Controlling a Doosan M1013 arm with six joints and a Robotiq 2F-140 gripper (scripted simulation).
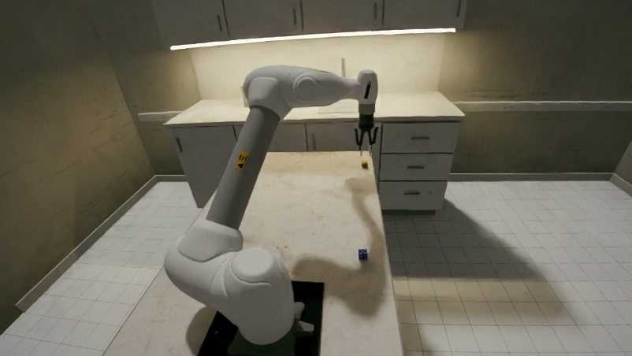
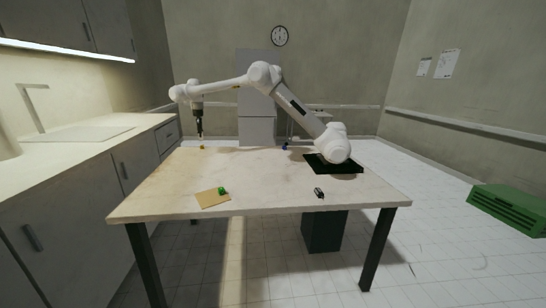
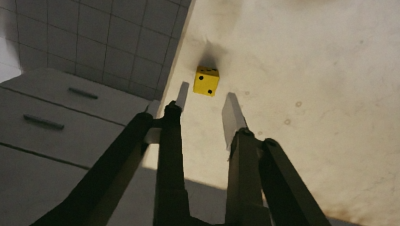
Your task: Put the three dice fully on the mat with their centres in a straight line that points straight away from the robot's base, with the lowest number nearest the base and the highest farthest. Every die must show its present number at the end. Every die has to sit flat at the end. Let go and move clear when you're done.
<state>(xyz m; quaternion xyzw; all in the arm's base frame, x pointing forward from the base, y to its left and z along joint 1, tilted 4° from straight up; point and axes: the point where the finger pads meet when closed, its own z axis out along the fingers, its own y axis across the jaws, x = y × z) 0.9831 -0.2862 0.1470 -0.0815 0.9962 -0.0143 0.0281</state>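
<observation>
The yellow die lies 9 cm below my hand. Round my hand: tan mat (69 cm to the left, 22 cm behind, 10 cm below); then green die (66 cm to the left, 26 cm behind, 9 cm below); then blue die (68 cm behind, 9 cm below, 2 cm to the left).
</observation>
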